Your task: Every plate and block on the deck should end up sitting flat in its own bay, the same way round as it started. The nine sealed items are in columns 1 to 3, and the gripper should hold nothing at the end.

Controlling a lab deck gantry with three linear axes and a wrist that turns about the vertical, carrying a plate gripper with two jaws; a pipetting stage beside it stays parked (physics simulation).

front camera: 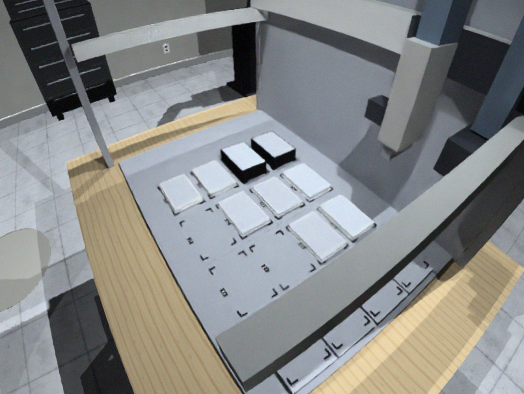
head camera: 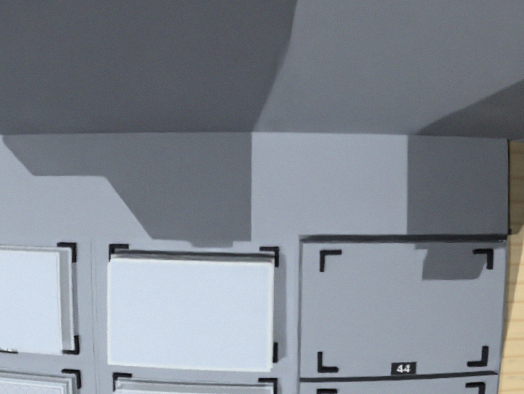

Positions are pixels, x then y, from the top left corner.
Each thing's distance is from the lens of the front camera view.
plate [front camera: 320, 239]: 0.70 m
grey wall [front camera: 316, 82]: 0.90 m
The marked spots on the grey wall and the plate are 0.46 m apart.
